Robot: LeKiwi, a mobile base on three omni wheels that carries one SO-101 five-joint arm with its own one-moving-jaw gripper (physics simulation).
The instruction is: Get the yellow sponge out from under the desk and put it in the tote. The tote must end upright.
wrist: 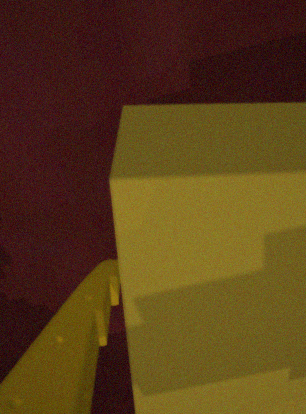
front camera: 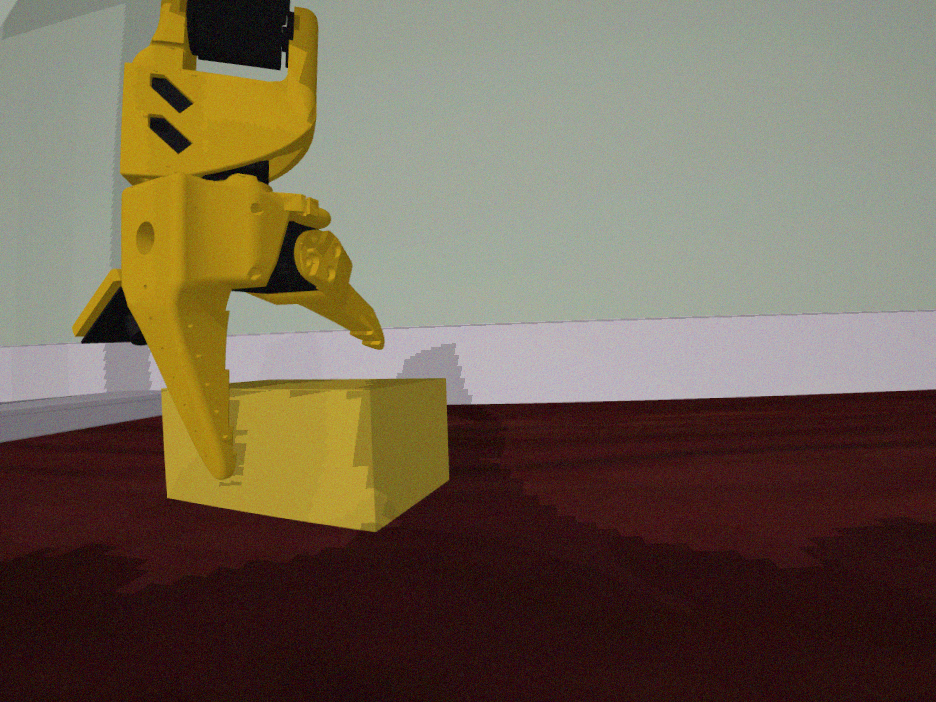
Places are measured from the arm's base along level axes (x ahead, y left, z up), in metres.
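Pixels of known places: end effector, tool point: point(wrist: 119, 276) point(front camera: 228, 463).
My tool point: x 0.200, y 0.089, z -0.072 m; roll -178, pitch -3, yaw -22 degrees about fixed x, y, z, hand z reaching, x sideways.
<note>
Behind a point stands the place of what it marks.
The yellow sponge point(front camera: 302, 445) @(x 0.192, y 0.058, z -0.064 m) point(wrist: 215, 215) is a block lying flat on the dark red floor, left of centre in the front view. It fills the right side of the wrist view. My gripper point(front camera: 300, 411) is open and holds nothing. The fixed jaw hangs down in front of the sponge's near side face. The moving jaw is swung out to the right, with its tip above the sponge's top. In the wrist view one notched jaw shows at the lower left, beside the sponge's left edge; whether it touches is unclear. The tote does not show in these views.
A pale green wall point(front camera: 642, 188) @(x 0.532, y -0.200, z 0.147 m) with a whitish baseboard point(front camera: 680, 358) @(x 0.515, y -0.226, z -0.046 m) runs behind the sponge. A grey strip point(front camera: 68, 415) @(x 0.387, y 0.342, z -0.076 m) lies along the floor at the left. Shadows fall across the dark red floor point(front camera: 718, 468) @(x 0.239, y -0.110, z -0.090 m) point(wrist: 55, 125) @(x 0.198, y 0.128, z -0.090 m).
</note>
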